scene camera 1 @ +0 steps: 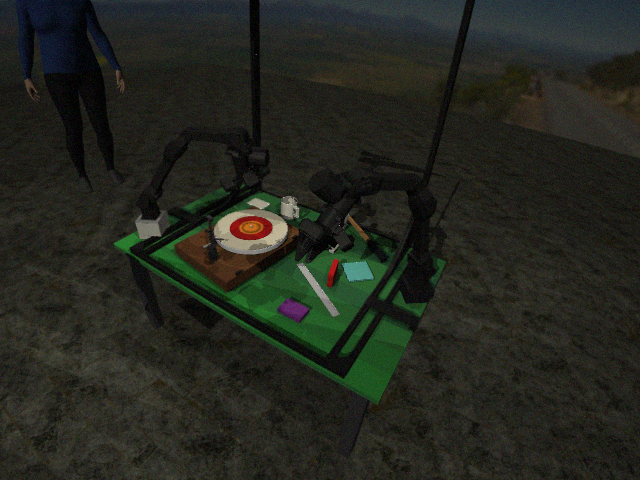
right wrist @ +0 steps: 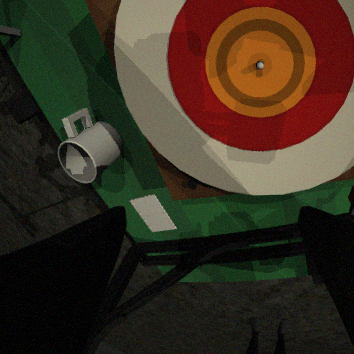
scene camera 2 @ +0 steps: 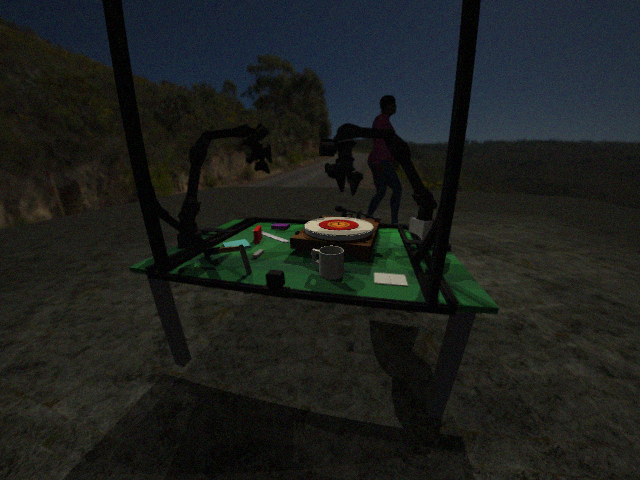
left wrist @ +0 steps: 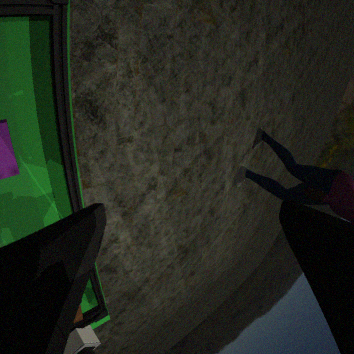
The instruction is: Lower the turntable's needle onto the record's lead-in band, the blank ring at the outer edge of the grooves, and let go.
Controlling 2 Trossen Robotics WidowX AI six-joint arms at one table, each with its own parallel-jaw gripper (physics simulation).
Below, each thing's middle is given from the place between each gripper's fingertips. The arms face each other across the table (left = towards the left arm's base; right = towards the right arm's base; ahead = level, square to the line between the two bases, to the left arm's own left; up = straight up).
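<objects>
So you can picture the turntable [scene camera 1: 238, 259], it's 170 mm below my right hand, 100 mm ahead of it and 10 mm to the left of it. My left hand is 26 cm above the turntable, 36 cm to the left of it and 37 cm past it. Going by its middle, the turntable is nearer to my right hand than to my left hand.
</objects>
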